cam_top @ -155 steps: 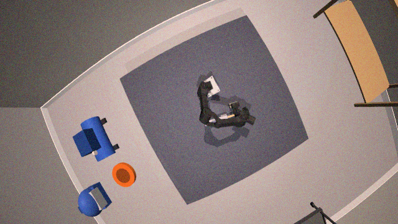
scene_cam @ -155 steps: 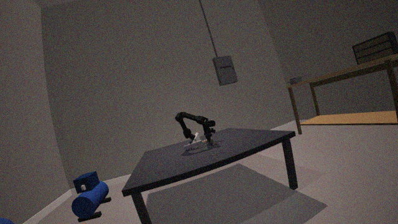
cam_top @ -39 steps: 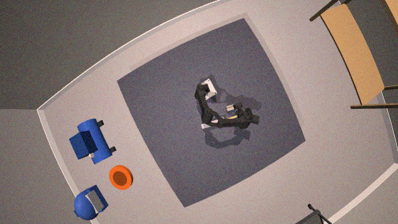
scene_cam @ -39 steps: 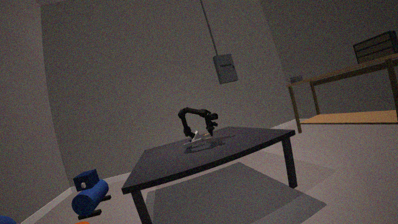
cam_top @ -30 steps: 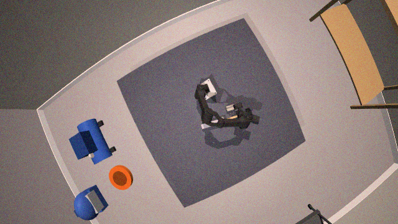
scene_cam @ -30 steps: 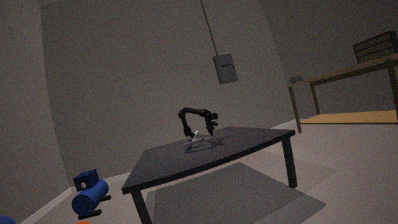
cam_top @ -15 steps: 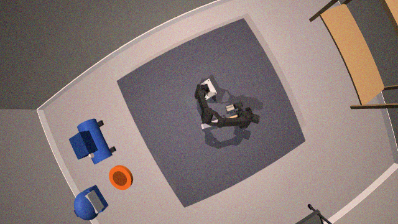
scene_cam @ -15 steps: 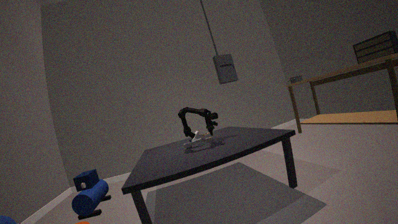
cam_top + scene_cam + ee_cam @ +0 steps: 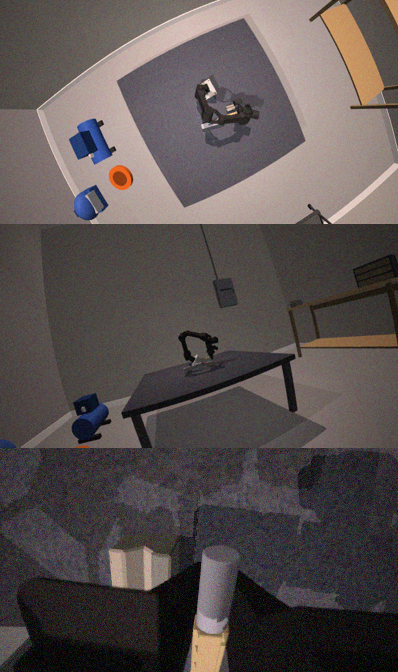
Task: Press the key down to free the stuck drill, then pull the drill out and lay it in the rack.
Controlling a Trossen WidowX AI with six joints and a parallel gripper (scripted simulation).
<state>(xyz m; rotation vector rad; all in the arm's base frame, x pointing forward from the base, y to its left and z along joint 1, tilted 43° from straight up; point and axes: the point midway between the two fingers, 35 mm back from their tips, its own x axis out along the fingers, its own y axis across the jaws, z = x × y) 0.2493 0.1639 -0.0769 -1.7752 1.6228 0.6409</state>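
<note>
Right now my gripper tip is 50 mm past the rack, 40 mm above it and 30 mm to the left of it. The rest, counted from my gripper tip: drill (40 mm to the right, 30 mm above).
</note>
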